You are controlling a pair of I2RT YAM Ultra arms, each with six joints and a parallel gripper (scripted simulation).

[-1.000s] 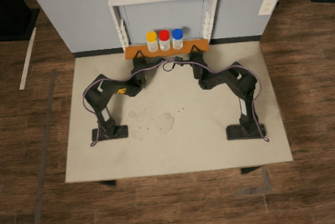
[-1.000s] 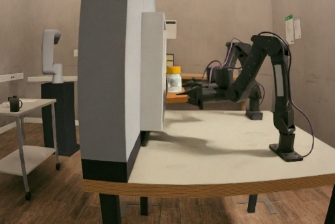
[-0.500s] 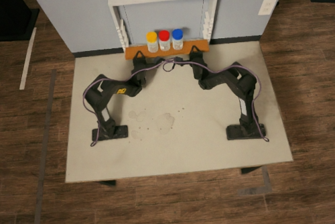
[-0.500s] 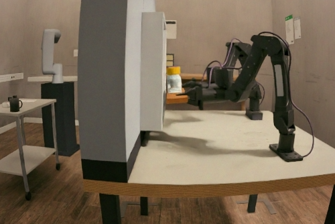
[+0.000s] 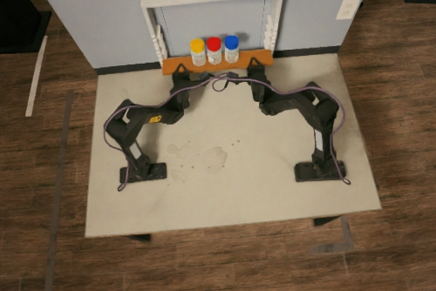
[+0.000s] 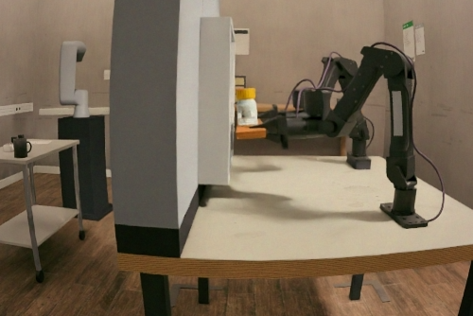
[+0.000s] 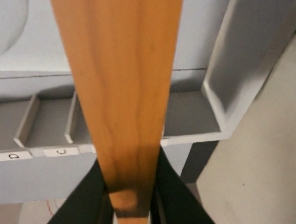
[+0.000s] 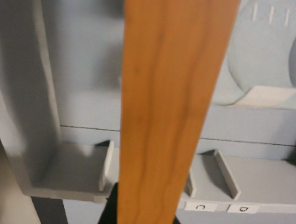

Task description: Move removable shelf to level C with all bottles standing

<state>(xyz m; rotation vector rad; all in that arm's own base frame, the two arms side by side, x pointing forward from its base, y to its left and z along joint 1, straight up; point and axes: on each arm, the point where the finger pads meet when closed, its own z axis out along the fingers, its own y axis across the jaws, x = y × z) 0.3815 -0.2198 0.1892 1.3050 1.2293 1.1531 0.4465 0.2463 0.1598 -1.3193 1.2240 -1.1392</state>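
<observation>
Now: the yellow-capped bottle 8 cm to the right of my left hand, 6 cm above it and 2 cm ahead of it. From my left hand the other things lie so: wall rack: 14 cm to the right, 11 cm ahead, 9 cm above; removable shelf: 15 cm to the right, 2 cm ahead; red-capped bottle: 14 cm to the right, 6 cm above, 3 cm ahead.
Now: the blue-capped bottle 9 cm to the left of my right hand, 6 cm above it and 1 cm ahead of it. Also, from my right hand: wall rack: 16 cm to the left, 9 cm above, 8 cm ahead; removable shelf: 15 cm to the left, 1 cm behind; red-capped bottle: 16 cm to the left, 6 cm above.
</observation>
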